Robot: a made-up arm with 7 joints. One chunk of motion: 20 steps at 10 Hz.
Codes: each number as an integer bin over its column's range. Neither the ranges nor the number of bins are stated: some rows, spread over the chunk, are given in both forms.
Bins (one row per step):
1: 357 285 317 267 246 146
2: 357 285 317 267 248 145
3: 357 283 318 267 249 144
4: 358 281 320 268 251 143
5: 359 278 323 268 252 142
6: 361 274 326 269 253 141
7: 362 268 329 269 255 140
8: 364 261 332 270 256 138
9: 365 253 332 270 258 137
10: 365 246 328 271 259 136
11: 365 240 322 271 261 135
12: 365 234 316 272 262 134
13: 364 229 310 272 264 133
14: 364 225 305 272 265 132
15: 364 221 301 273 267 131
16: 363 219 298 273 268 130
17: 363 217 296 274 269 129
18: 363 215 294 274 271 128
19: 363 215 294 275 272 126
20: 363 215 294 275 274 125
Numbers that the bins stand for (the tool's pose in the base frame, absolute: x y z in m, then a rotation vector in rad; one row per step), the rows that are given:
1: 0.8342 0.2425 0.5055 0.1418 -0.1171 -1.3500
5: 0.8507 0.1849 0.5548 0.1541 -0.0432 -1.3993
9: 0.9000 -0.0205 0.6288 0.1788 0.0308 -1.4610
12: 0.9000 -0.1767 0.4973 0.2034 0.0801 -1.4979
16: 0.8836 -0.3000 0.3493 0.2158 0.1541 -1.5473
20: 0.8836 -0.3329 0.3164 0.2404 0.2281 -1.6089
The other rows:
2: 0.8342 0.2425 0.5055 0.1418 -0.0925 -1.3623
3: 0.8342 0.2260 0.5137 0.1418 -0.0801 -1.3747
4: 0.8425 0.2096 0.5301 0.1541 -0.0555 -1.3870
6: 0.8671 0.1521 0.5795 0.1664 -0.0308 -1.4116
7: 0.8753 0.1027 0.6041 0.1664 -0.0062 -1.4240
8: 0.8918 0.0452 0.6288 0.1788 0.0062 -1.4486
10: 0.9000 -0.0781 0.5959 0.1911 0.0432 -1.4733
11: 0.9000 -0.1274 0.5466 0.1911 0.0678 -1.4856
13: 0.8918 -0.2178 0.4479 0.2034 0.1048 -1.5103
14: 0.8918 -0.2507 0.4068 0.2034 0.1171 -1.5226
15: 0.8918 -0.2836 0.3740 0.2158 0.1418 -1.5349
17: 0.8836 -0.3164 0.3329 0.2281 0.1664 -1.5596
18: 0.8836 -0.3329 0.3164 0.2281 0.1911 -1.5719
19: 0.8836 -0.3329 0.3164 0.2404 0.2034 -1.5966

